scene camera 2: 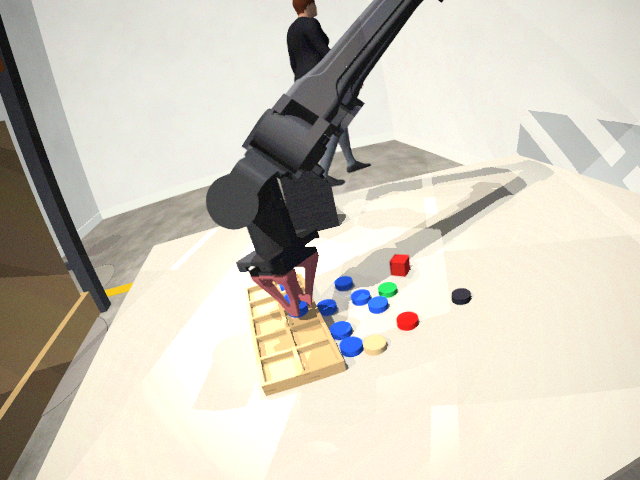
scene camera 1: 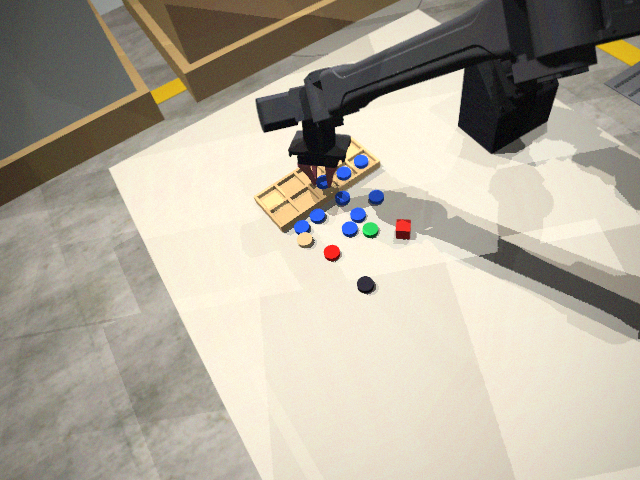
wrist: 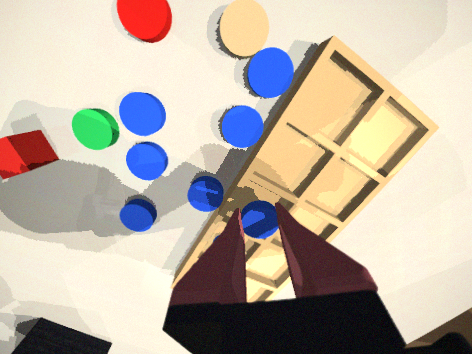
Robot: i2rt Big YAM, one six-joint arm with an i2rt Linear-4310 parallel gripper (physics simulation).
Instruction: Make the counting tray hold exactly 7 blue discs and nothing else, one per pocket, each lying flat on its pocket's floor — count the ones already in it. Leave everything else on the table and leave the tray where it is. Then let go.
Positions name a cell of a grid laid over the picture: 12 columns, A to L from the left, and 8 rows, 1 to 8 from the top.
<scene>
gripper: scene camera 2 F6; scene camera 1 G4; wrist G5
wooden counting tray: scene camera 2 F6; scene camera 1 F4; wrist I3
</scene>
